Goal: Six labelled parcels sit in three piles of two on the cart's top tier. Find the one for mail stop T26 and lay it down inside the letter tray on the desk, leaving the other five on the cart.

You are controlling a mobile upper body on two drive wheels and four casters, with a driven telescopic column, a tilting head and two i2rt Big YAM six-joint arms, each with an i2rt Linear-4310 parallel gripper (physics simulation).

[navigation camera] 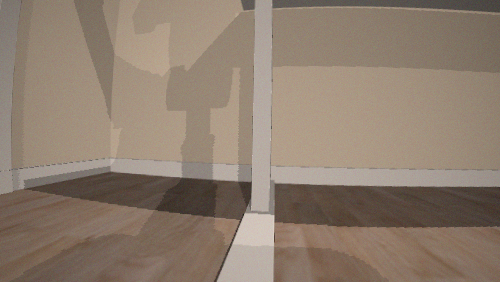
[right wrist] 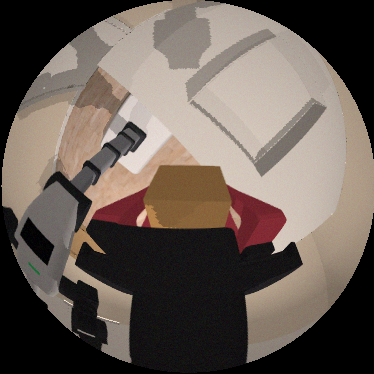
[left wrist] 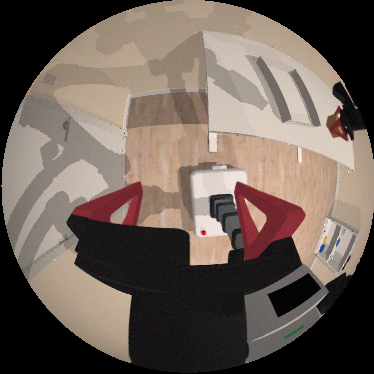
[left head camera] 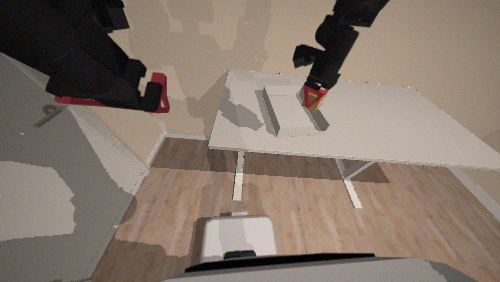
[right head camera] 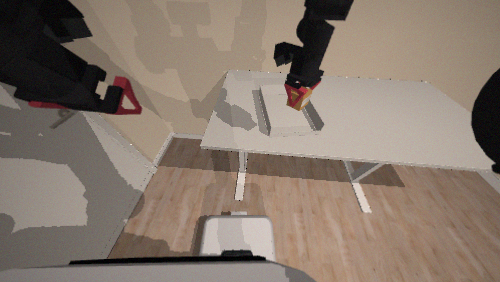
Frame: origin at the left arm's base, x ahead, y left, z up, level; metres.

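Where they show: left gripper, fingertip midpoint: (left wrist: 187, 186) (left head camera: 143, 107) (right head camera: 118, 109); right gripper, fingertip midpoint: (right wrist: 188, 186) (left wrist: 330, 125) (left head camera: 310, 103) (right head camera: 296, 102); right arm's base at its link origin: (right wrist: 84, 304).
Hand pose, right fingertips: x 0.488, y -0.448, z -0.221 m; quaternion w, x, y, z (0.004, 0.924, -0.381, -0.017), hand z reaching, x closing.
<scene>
Each offset is from my right fingertips to the top centre of the thing. "pt": to the spot under its first point. Level surfaces: height alone.
My right gripper (left head camera: 314, 99) (right head camera: 298, 97) (left wrist: 330, 125) (right wrist: 188, 186) is shut on a brown parcel @[dx -0.002, dy -0.003, dz +0.047 m] (left head camera: 314, 105) (right head camera: 301, 101) (left wrist: 332, 124) (right wrist: 187, 185), held above the desk @[dz -0.236 m] (left head camera: 390, 125) (right head camera: 390, 120) (right wrist: 140, 65). No label shows on the parcel's visible faces. The white letter tray @[dx +0.234, dy -0.054, dz -0.166 m] (left head camera: 271, 112) (right head camera: 264, 112) (left wrist: 272, 90) (right wrist: 291, 137) lies on the desk; in both head views the parcel overlaps its right side, and in the right wrist view it lies beyond the parcel. My left gripper (left wrist: 187, 186) (left head camera: 161, 95) (right head camera: 127, 97) is open and empty, left of the desk. The cart and other parcels cannot be made out.
A grey door with a handle @[pt dx +0.184, dy +1.152, dz -0.256 m] (left head camera: 50, 115) (left wrist: 66, 127) stands at the left. My white base (left head camera: 240, 232) (right head camera: 237, 232) (left wrist: 200, 200) is before the desk's front edge. A desk leg @[pt dx +0.318, dy +0.211, dz -0.884 m] (navigation camera: 262, 110) stands close ahead. A white bin (left wrist: 337, 245) with blue and yellow items is at the far right.
</scene>
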